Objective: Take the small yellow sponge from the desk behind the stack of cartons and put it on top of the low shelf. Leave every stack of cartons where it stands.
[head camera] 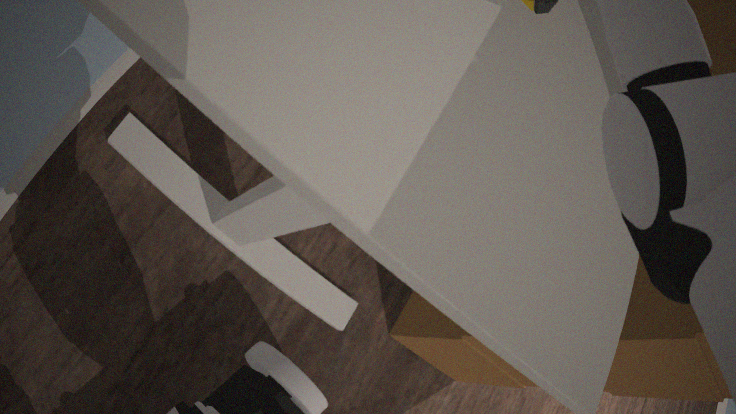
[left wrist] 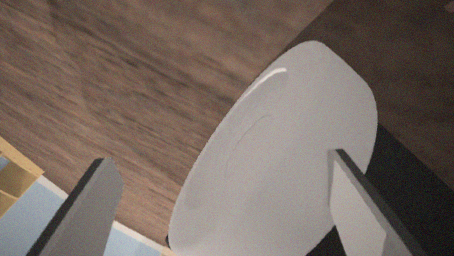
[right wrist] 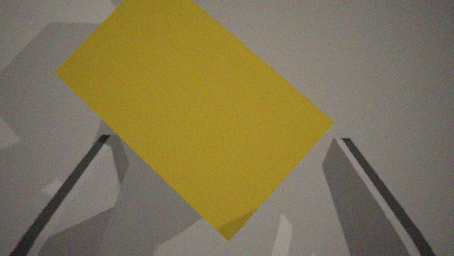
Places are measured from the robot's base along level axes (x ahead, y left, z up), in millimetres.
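Where they show: left gripper, fingertip midpoint: [left wrist: 220, 167]; right gripper, fingertip midpoint: [right wrist: 226, 150].
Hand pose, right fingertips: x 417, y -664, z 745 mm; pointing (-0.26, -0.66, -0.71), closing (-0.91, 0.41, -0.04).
Each offset is from my right fingertips to the top centre of the thing. Level surfaces: height alone.
The yellow sponge {4 mm ahead, 26 mm right, 21 mm up} [head camera: 528, 4] [right wrist: 195, 110] lies on the pale desk {24 mm down} [head camera: 329, 102] [right wrist: 390, 60]; a sliver of it shows at the top edge of the head view. In the right wrist view it is large and turned diagonally. My right gripper [right wrist: 226, 150] is open and close over the sponge, which reaches between and past the fingertips in the picture; the fingers hold nothing. In the head view a dark fingertip shows beside the sponge. My left gripper [left wrist: 220, 167] is open and empty above the wood floor. I cannot make out the low shelf for certain.
Brown cardboard surfaces {639 mm back, 161 mm right, 66 mm up} [head camera: 663, 365] show beyond the desk edge at lower right, near my right arm [head camera: 630, 159]. A white desk foot [head camera: 159, 159] lies on the floor. A pale rounded robot part [left wrist: 280, 140] is below my left gripper. A light wooden piece [left wrist: 22, 172] shows at the left edge.
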